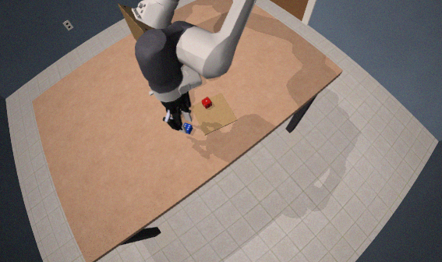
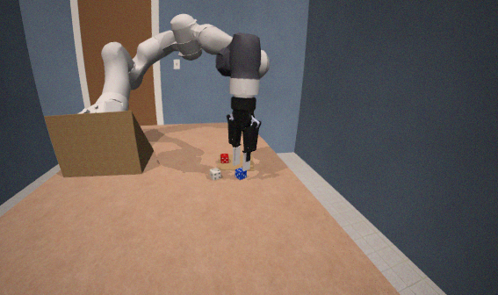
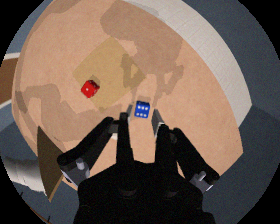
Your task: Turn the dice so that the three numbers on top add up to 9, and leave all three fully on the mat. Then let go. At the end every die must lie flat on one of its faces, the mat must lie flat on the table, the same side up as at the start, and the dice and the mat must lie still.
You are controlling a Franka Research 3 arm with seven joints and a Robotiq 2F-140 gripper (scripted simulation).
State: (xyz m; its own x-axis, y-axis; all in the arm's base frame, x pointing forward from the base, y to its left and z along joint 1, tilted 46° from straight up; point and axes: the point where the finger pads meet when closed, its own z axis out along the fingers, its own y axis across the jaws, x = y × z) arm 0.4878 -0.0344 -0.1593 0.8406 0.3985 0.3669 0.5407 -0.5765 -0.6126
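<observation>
Now: hand 6 cm above the blue die. The rest, counted from my hand: white die: 9 cm behind, 1 cm to the left, 6 cm below; tan mat: 12 cm to the left, 7 cm below; red die: 4 cm behind, 12 cm to the left, 5 cm below.
</observation>
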